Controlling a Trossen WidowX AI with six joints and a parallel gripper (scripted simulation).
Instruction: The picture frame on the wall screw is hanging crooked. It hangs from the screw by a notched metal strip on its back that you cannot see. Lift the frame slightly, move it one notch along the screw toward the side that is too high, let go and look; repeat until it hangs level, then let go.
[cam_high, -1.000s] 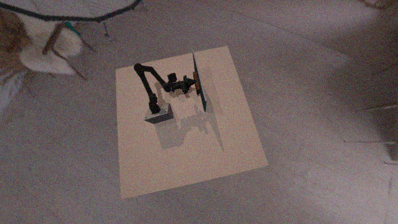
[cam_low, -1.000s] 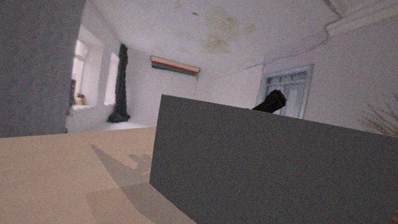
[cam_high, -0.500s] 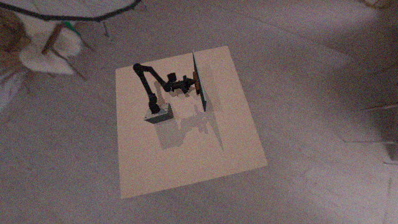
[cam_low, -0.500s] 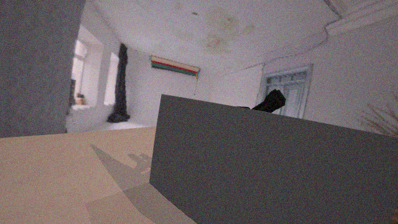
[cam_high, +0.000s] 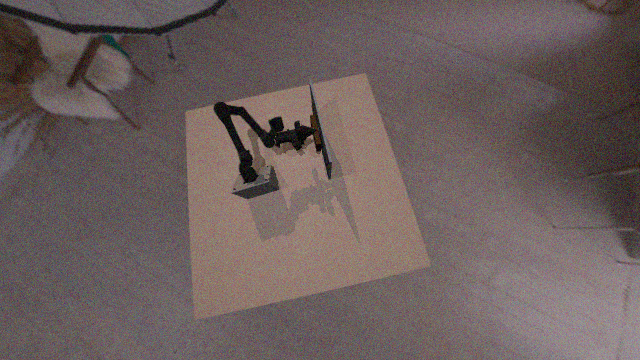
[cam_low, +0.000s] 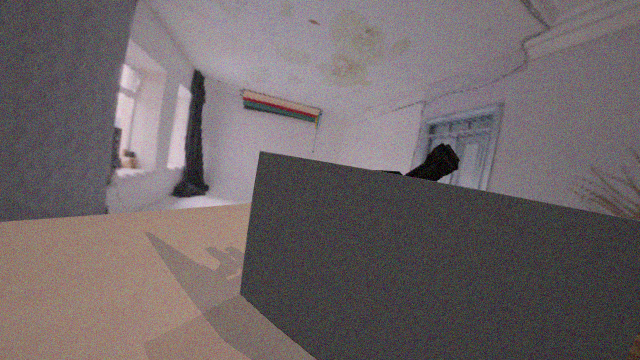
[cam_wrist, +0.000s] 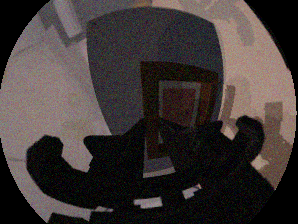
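The picture frame lies 50 mm below my gripper tip, 10 mm to the left of it and 10 mm ahead of it. The rest, counted from my gripper tip: wall panel (60 mm below, 20 mm ahead, 10 mm to the left).
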